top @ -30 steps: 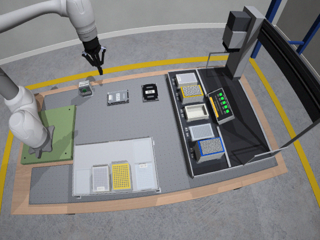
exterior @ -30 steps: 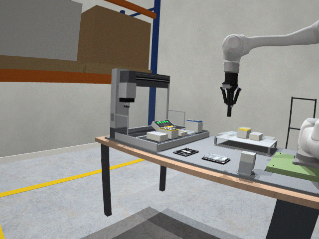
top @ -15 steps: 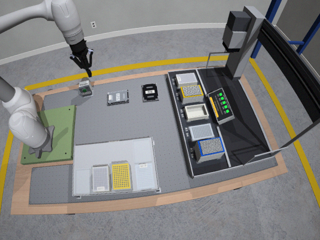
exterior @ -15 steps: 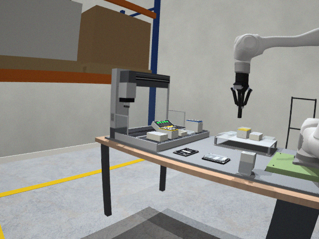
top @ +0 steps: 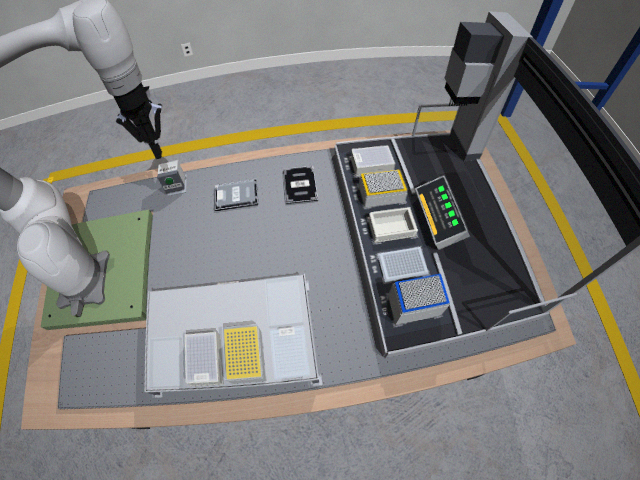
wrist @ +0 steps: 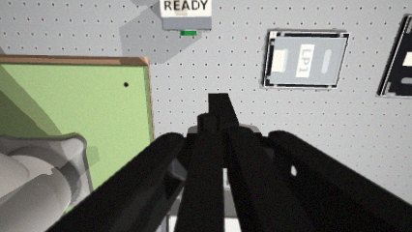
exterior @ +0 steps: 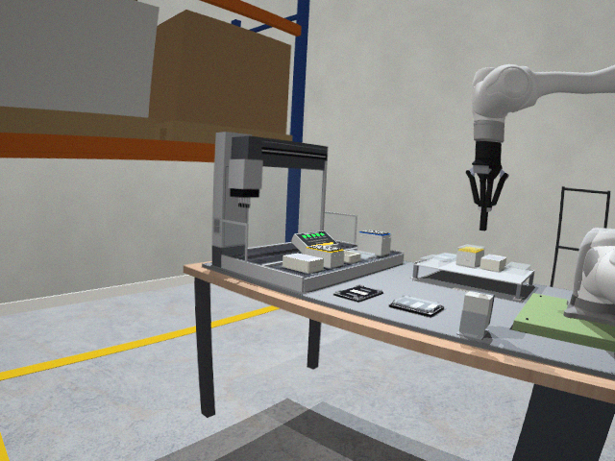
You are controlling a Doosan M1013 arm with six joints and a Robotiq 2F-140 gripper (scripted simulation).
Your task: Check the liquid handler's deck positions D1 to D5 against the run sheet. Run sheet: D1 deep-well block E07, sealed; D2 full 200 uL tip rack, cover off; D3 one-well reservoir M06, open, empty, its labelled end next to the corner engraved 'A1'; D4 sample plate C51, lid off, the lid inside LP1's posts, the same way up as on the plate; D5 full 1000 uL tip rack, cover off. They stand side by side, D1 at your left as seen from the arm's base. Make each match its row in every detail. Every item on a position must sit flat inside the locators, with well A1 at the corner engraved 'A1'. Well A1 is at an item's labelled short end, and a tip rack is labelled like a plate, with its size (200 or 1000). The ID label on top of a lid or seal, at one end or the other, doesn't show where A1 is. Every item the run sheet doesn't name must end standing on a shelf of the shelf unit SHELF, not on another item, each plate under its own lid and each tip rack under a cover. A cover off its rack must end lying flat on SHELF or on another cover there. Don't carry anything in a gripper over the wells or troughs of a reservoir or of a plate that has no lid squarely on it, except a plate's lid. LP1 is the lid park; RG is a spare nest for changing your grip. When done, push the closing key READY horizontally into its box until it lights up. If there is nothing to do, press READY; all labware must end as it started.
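Right now the ready box is 230 mm below my hand, 80 mm to the left of it and 40 mm behind it. Round my hand: cover (530 mm to the right, 190 mm ahead, 170 mm below); then yellow tip rack (630 mm ahead, 210 mm below, 100 mm to the right); then dark nest (390 mm ahead, 290 mm below, 20 mm to the left).
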